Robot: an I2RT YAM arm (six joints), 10 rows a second.
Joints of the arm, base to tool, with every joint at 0 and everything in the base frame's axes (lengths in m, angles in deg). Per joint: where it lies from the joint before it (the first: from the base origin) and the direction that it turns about. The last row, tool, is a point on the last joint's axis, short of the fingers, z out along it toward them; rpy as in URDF.
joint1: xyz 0 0 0.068 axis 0 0 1
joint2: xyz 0.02 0.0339 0.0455 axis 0 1 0
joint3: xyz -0.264 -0.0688 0 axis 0 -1 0
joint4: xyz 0.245 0.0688 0.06 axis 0 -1 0
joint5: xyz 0.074 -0.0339 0.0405 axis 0 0 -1
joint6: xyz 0.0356 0 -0.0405 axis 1 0 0
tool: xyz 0 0 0 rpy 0 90 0
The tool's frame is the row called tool.
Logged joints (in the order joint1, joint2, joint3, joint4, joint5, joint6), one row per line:
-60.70 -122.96 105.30 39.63 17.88 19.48
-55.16 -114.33 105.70 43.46 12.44 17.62
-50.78 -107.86 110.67 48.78 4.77 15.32
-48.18 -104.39 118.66 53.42 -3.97 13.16
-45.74 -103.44 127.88 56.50 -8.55 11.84
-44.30 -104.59 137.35 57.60 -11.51 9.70
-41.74 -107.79 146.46 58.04 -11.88 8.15
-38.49 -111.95 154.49 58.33 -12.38 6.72
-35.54 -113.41 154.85 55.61 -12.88 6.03
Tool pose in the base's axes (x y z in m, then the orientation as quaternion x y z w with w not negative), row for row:
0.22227 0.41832 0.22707 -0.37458 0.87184 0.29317 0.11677
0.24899 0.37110 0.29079 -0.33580 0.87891 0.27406 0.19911
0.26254 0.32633 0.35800 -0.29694 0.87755 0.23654 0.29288
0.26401 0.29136 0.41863 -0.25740 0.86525 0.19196 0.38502
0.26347 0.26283 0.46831 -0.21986 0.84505 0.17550 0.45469
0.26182 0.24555 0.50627 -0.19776 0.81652 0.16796 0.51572
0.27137 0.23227 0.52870 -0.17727 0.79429 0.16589 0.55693
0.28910 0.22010 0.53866 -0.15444 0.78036 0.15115 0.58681
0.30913 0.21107 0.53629 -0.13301 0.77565 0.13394 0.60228
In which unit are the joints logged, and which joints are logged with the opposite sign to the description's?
The joints are logged in degrees. Opposite sign: joint1, joint2, joint4, joint5.
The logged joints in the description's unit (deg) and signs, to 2 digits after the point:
60.70 122.96 105.30 -39.63 -17.88 19.48
55.16 114.33 105.70 -43.46 -12.44 17.62
50.78 107.86 110.67 -48.78 -4.77 15.32
48.18 104.39 118.66 -53.42 3.97 13.16
45.74 103.44 127.88 -56.50 8.55 11.84
44.30 104.59 137.35 -57.60 11.51 9.70
41.74 107.79 146.46 -58.04 11.88 8.15
38.49 111.95 154.49 -58.33 12.38 6.72
35.54 113.41 154.85 -55.61 12.88 6.03

